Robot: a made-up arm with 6 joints. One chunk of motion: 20 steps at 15 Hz.
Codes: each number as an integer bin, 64 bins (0 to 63) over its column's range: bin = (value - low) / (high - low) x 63, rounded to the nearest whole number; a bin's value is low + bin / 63 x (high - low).
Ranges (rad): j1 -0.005..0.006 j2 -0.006..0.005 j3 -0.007..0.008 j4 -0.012..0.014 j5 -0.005..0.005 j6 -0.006..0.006
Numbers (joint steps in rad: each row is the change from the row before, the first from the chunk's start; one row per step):
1: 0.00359 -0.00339 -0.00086 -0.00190 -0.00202 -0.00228
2: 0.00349 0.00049 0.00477 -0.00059 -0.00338 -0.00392
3: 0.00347 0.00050 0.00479 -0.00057 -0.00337 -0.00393
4: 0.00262 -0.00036 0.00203 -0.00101 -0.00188 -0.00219
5: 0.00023 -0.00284 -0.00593 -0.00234 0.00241 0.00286
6: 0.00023 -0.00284 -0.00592 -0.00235 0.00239 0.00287
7: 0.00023 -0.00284 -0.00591 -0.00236 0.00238 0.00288
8: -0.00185 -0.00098 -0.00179 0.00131 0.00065 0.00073
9: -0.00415 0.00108 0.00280 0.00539 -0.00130 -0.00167
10: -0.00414 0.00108 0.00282 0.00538 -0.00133 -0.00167
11: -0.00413 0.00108 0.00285 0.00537 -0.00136 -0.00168
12: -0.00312 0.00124 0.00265 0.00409 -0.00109 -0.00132
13: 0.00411 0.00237 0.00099 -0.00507 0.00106 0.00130
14: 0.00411 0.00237 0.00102 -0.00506 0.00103 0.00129
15: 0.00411 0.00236 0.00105 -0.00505 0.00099 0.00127
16: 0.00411 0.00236 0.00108 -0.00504 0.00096 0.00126
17: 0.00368 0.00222 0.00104 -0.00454 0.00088 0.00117
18: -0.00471 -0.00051 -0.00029 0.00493 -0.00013 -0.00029
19: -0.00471 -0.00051 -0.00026 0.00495 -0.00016 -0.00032
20: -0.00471 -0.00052 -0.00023 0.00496 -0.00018 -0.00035
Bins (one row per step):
1: 49 15 26 24 19 20
2: 49 37 49 28 10 11
3: 49 37 50 28 10 11
4: 44 32 38 27 20 20
5: 30 18 4 23 47 47
6: 30 18 5 23 47 47
7: 30 18 5 23 46 47
8: 18 29 22 32 36 35
9: 5 41 41 42 23 23
10: 5 41 41 42 23 23
11: 5 41 41 42 23 23
12: 11 41 41 39 25 25
13: 52 48 34 17 38 38
14: 52 48 34 17 38 38
15: 52 48 34 17 38 38
16: 52 48 34 17 38 38
17: 50 47 34 18 37 38
18: 2 31 28 41 31 30
19: 2 31 28 41 30 30
20: 2 31 28 41 30 30

